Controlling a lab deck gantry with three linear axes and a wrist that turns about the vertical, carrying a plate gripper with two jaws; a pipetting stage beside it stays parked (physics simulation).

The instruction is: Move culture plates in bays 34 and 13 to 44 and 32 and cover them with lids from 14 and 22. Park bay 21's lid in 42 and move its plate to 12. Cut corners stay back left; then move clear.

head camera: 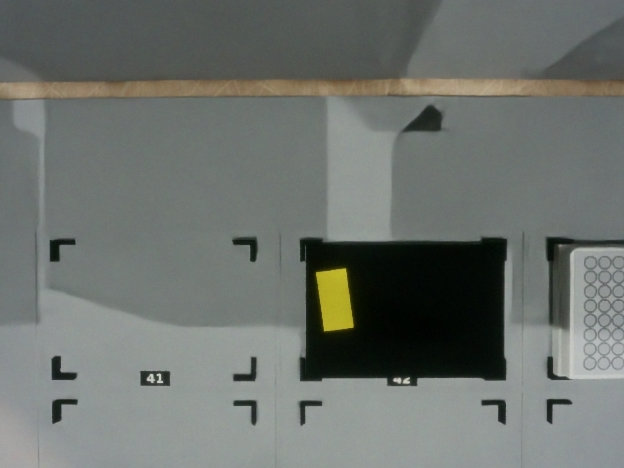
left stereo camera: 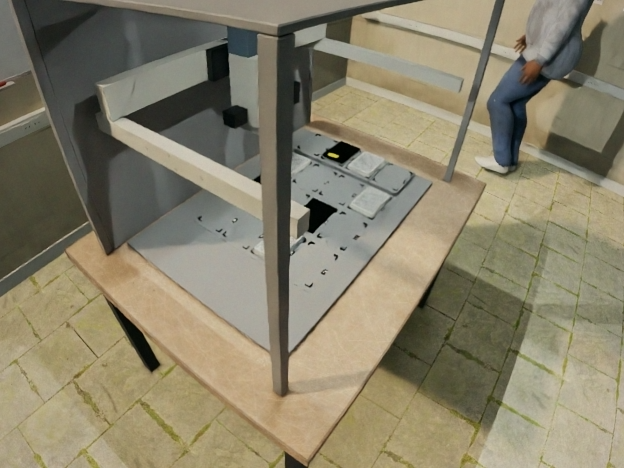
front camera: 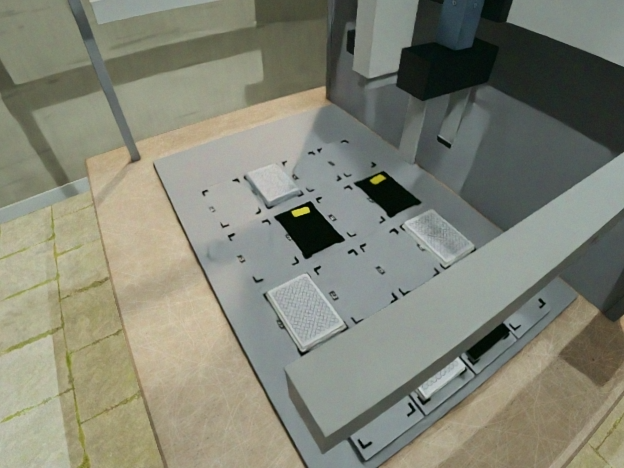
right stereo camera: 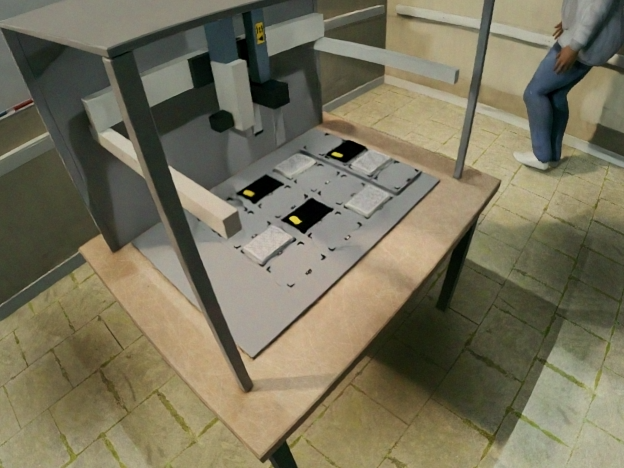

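Where they show: gripper, between the fingertips: point(front camera: 426, 151) point(right stereo camera: 269, 138); robot's base, origin of its link: point(left stereo camera: 309, 286) point(front camera: 203, 192) point(right stereo camera: 290, 286).
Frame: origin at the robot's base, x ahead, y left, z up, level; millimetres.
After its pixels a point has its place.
My gripper point(front camera: 426, 150) @(x 300, y 370, z 159 mm) point(right stereo camera: 269, 137) @(x 300, y 370, z 159 mm) is open and empty, high over the back of the deck. Bay 42 holds a black item with a yellow label point(head camera: 413, 312) @(x 233, y 364, z 8 mm) point(front camera: 387, 193) @(x 235, y 359, z 8 mm) point(right stereo camera: 260, 188) @(x 224, y 359, z 8 mm). A similar black item point(front camera: 315, 231) @(x 249, y 155, z 8 mm) point(right stereo camera: 308, 215) @(x 223, y 142, z 8 mm) lies in bay 22, another point(left stereo camera: 340, 152) @(x 544, y 255, z 31 mm) point(right stereo camera: 347, 150) @(x 555, y 253, z 31 mm) in bay 34. White 96-well plates stand in bay 21 point(front camera: 272, 184) @(x 76, y 145, z 14 mm) point(right stereo camera: 267, 245) @(x 54, y 141, z 15 mm) and bay 13 point(front camera: 305, 312) @(x 402, y 39, z 14 mm) point(right stereo camera: 367, 199) @(x 387, y 44, z 14 mm) point(left stereo camera: 370, 201) @(x 384, y 39, z 14 mm). Whether lids cover them is too small to tell. Bays 12, 14, 32 and 44 look empty.
Another white plate point(front camera: 439, 236) @(x 398, y 360, z 14 mm) point(right stereo camera: 295, 165) @(x 386, y 353, z 14 mm) stands in bay 43, and one point(front camera: 442, 377) @(x 610, y 150, z 29 mm) point(left stereo camera: 366, 163) @(x 546, y 147, z 29 mm) in bay 24. The pale pipetting stage point(front camera: 385, 37) point(right stereo camera: 234, 95) hangs beside the gripper. A pale rail point(front camera: 453, 297) @(x 619, y -7, z 400 mm) crosses the front view. Bay 41 is empty.
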